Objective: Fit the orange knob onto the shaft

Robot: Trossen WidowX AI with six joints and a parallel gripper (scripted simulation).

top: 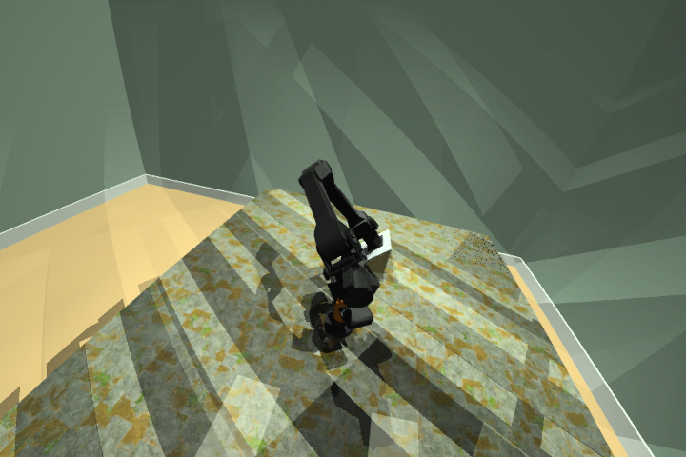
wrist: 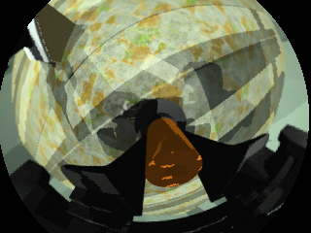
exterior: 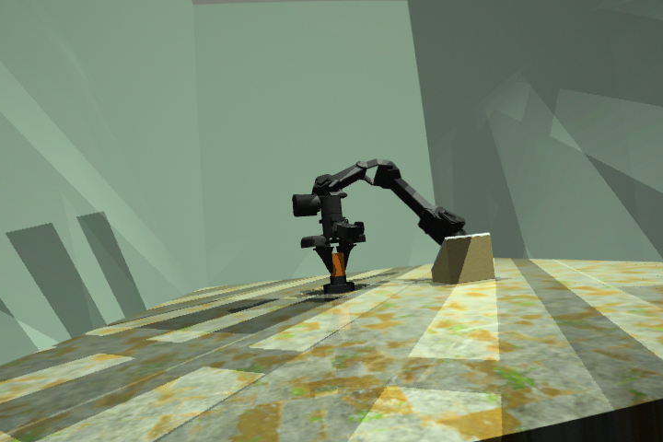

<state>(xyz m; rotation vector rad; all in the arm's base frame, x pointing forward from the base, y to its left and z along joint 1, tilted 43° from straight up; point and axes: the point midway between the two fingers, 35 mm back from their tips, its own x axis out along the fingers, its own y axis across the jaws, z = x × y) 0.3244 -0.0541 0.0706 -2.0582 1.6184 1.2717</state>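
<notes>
The orange knob lies 20 mm above my gripper tip. Also, from my gripper tip: D-shaped shaft 20 mm below.
</notes>
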